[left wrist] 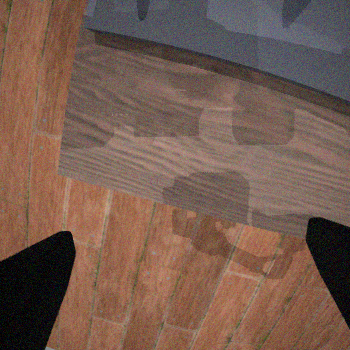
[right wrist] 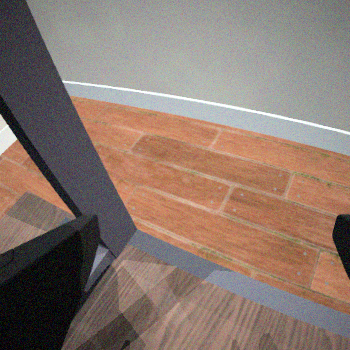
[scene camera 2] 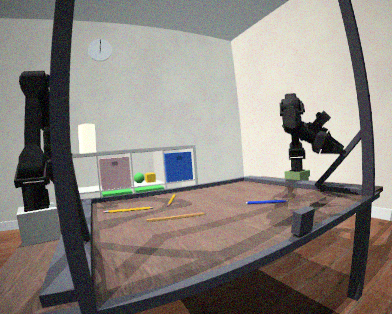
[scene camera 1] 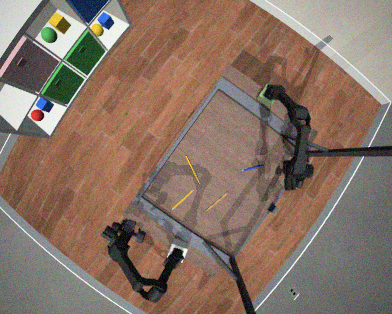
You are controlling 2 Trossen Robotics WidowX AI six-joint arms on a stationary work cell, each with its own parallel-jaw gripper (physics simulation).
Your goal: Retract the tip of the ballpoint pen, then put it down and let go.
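Pixels of known places: left gripper, between the fingertips: [left wrist: 191,237] [scene camera 2: 53,182]; right gripper, between the fingertips: [right wrist: 219,227] [scene camera 2: 344,150]; left arm's base, origin of its link: [scene camera 2: 36,207] [scene camera 1: 177,253]; right arm's base, origin of its link: [scene camera 2: 297,170] [scene camera 1: 269,94].
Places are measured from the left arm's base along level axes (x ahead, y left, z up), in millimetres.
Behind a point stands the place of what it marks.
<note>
A blue ballpoint pen [scene camera 1: 252,168] {x 648, y -264, z -74 mm} [scene camera 2: 266,202] {x 650, y -272, z -77 mm} lies flat on the table [scene camera 1: 225,120] {x 873, y 0, z -81 mm} [scene camera 2: 220,192] {x 735, y 17, z -82 mm}, on the right arm's side. Its left end looks pale; whether the tip is out is too small to tell. My right gripper [scene camera 1: 299,179] [scene camera 2: 336,133] [right wrist: 219,227] {x 740, y -523, z 88 mm} is open and empty, raised at the table's edge to the right of the pen and apart from it. My left gripper [scene camera 1: 123,234] [left wrist: 191,237] {x 80, y 308, z 33 mm} is open and empty, outside the table's edge, far from the pen. The pen does not show in either wrist view.
Two yellow pencils [scene camera 1: 192,170] {x 507, y 87, z -75 mm} [scene camera 1: 183,200] {x 309, y 81, z -74 mm} and a thin orange-brown one [scene camera 1: 217,201] {x 377, y -128, z -75 mm} [scene camera 2: 175,217] {x 371, y -127, z -77 mm} lie left of the pen. Dark frame posts [scene camera 2: 62,125] {x 41, y -381, z 160 mm} [scene camera 2: 360,90] {x 857, y -581, z 289 mm} [right wrist: 65,115] {x 853, y -595, z 82 mm} rise at the table. A small dark block [scene camera 1: 272,207] {x 459, y -472, z -49 mm} [scene camera 2: 303,222] {x 434, y -489, z -47 mm} is fixed on the table's rim.
</note>
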